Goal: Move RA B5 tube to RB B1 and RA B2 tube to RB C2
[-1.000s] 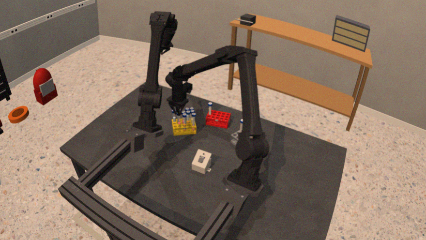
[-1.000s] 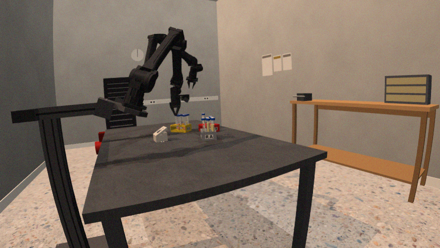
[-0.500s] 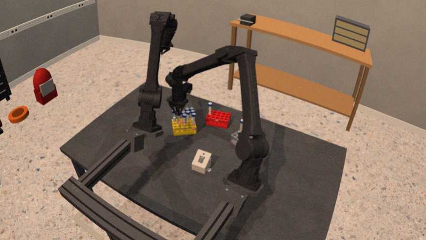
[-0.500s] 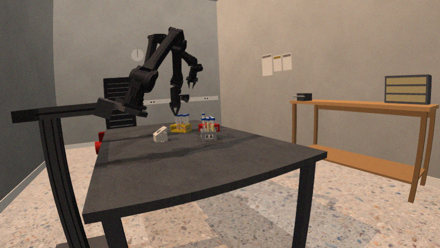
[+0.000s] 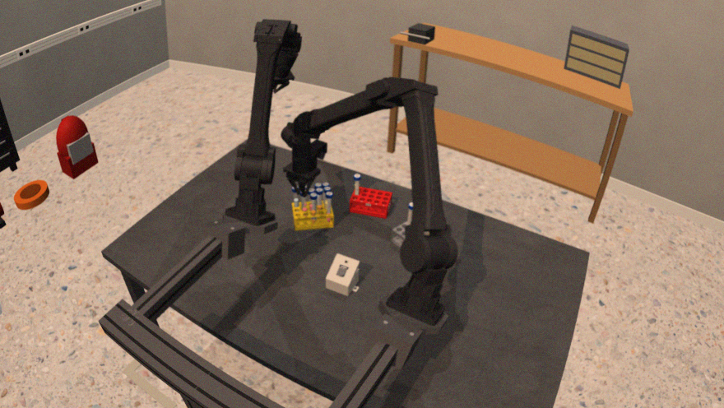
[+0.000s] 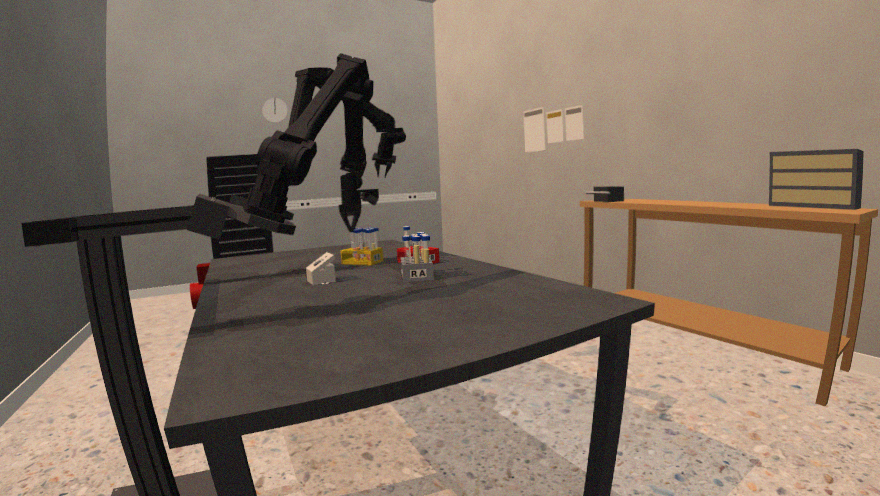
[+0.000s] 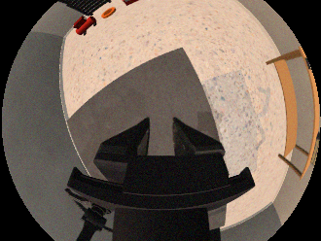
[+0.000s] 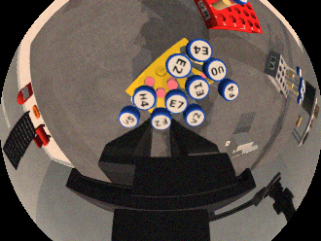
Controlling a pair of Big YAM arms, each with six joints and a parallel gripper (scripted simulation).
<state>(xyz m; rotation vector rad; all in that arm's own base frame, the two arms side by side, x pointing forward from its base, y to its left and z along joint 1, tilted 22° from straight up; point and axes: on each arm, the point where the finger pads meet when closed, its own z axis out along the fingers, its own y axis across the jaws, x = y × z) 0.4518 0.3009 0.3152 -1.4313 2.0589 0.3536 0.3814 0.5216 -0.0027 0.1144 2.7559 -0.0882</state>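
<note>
Right now the red rack is 210 mm ahead of my right hand, 120 mm to the right of it and 100 mm below it.
</note>
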